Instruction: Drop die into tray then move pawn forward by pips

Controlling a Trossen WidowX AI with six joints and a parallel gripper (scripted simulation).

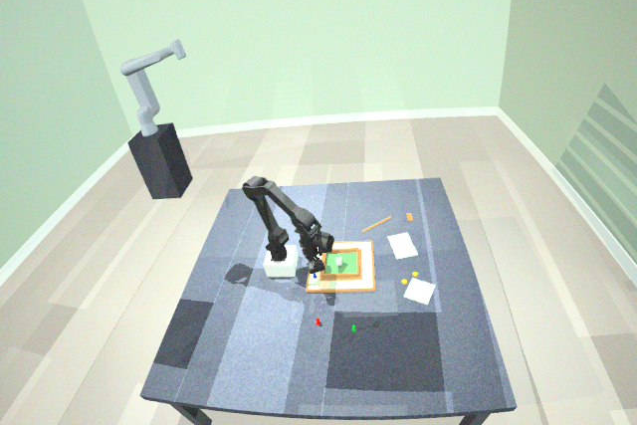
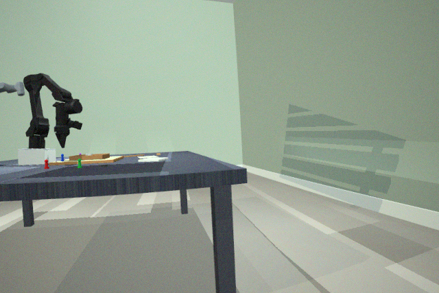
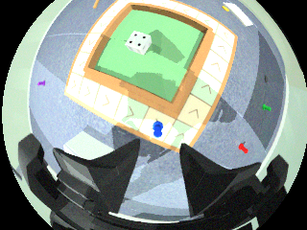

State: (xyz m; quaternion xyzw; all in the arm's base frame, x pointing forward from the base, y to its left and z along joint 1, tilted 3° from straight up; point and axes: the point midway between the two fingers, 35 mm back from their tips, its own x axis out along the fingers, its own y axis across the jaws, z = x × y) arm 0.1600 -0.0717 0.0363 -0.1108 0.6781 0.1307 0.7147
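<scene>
Now: gripper tip 5 cm above the blue pawn. From my gripper tip the other things lie so: white die (10 cm ahead, 8 cm to the left, 5 cm below); green dice tray (11 cm ahead, 7 cm to the left, 7 cm below); dark disc (25 cm ahead, 23 cm to the right, 7 cm below).
</scene>
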